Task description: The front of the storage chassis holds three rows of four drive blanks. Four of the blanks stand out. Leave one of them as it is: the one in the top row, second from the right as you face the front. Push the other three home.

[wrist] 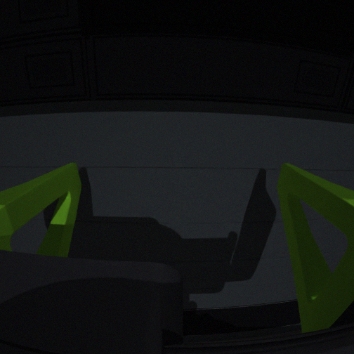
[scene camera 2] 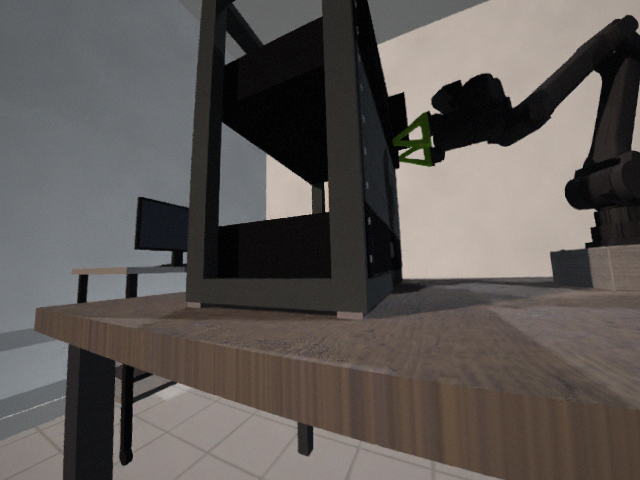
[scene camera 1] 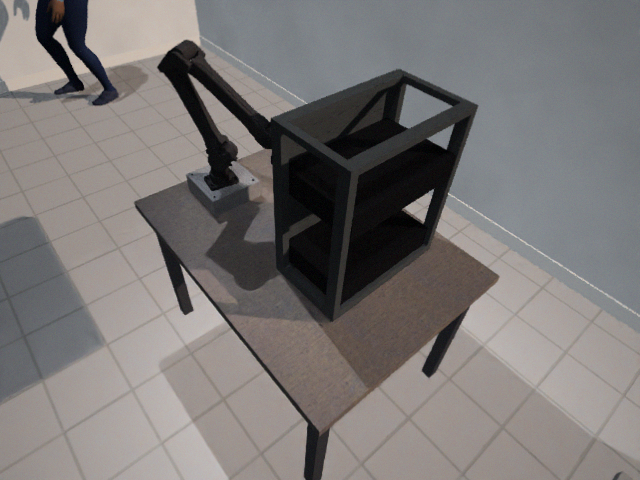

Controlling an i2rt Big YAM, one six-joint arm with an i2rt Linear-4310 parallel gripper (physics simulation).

Labels:
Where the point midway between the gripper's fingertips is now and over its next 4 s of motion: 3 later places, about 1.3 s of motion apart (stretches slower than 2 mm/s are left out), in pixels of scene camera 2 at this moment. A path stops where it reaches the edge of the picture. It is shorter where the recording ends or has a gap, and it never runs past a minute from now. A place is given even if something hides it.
My gripper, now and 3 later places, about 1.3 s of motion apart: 396,151; 408,127; 430,100; 447,136

